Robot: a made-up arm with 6 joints. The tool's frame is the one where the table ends.
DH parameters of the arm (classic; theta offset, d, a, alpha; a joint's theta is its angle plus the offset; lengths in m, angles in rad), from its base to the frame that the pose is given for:
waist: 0 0.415 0.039 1.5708
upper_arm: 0 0.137 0.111 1.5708
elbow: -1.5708 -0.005 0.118 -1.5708
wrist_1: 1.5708 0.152 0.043 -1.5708
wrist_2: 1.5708 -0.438 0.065 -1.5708
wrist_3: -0.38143 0 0.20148 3.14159
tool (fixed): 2.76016 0.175 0 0
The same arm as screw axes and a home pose.
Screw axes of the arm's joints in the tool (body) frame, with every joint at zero. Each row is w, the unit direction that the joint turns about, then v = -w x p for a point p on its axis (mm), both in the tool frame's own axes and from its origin. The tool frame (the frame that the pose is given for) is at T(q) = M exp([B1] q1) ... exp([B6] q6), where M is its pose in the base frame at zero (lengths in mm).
B1: w 0.000006 0.000017 1 v -344 50 0
B2: w 0.000003 -1 0.000017 v -223 0 11
B3: w -0.000006 -0.000017 -1 v 481 100 0
B4: w 1 0.000003 -0.000006 v 0 -218 363
B5: w 0.000003 -1 0.000017 v -175 0 -252
B6: w -0.000006 -0.000017 -1 v -75 187 0
M: xyz 50 344 638 (mm) quaternion w x y z 1 0.000009 -0.000003 -0.000001

